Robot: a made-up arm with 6 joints.
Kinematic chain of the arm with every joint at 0, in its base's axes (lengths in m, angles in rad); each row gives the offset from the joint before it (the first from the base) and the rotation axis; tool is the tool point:
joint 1: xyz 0 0 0.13 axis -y
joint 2: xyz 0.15 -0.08 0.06 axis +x
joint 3: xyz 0 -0.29 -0.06 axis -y
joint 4: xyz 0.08 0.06 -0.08 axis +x
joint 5: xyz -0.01 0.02 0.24 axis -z
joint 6: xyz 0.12 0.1 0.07 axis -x
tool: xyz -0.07 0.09 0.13
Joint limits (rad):
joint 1: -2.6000..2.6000
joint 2: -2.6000..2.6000
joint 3: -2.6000..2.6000
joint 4: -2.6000..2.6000
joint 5: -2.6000..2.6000
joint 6: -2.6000..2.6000
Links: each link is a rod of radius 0.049 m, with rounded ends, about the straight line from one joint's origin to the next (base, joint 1, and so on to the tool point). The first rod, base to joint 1, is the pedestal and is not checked.
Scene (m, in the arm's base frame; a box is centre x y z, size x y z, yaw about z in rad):
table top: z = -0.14
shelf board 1: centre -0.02 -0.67 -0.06 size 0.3 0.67 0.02 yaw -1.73
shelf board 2: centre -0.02 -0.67 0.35 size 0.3 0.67 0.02 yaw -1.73
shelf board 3: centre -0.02 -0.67 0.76 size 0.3 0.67 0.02 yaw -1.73
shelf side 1: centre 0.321 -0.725 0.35 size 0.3 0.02 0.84 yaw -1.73
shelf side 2: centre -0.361 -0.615 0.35 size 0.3 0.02 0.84 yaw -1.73
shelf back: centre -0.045 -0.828 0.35 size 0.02 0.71 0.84 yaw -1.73
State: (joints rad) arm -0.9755 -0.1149 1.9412 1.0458 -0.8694 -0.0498
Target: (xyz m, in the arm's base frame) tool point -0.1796 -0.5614 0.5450
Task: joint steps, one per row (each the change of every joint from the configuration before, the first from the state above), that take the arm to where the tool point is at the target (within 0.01 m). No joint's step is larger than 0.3 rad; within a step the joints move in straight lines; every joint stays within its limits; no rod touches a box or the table.
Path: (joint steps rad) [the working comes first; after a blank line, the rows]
Joints at the target: 0.2332 -0.8062 1.7533 1.2559 -0.6161 -0.2491
Straight joint move there: touches shelf board 2.

1: -0.0103 -0.1520 -0.0004 -0.1735 0.0090 0.2647
2: -0.0104 -0.1519 -0.0004 -0.1735 0.0089 0.2648
3: -0.0103 -0.1520 -0.0004 -0.1735 0.0090 0.2647
4: -0.0104 -0.1520 -0.0004 -0.1735 0.0090 0.2647
5: 0.1945 -0.0579 -0.1140 0.0962 0.0797 -0.2724
6: 0.1946 -0.0579 -0.1141 0.0961 0.0797 -0.2724
7: 0.1945 -0.0578 -0.1141 0.0962 0.0798 -0.2724
8: 0.1945 -0.0579 -0.1141 0.0961 0.0797 -0.2724
9: 0.2360 0.0740 0.1350 0.2597 -0.0507 -0.0843
10: 0.2360 0.0741 0.1350 0.2598 -0.0508 -0.0843

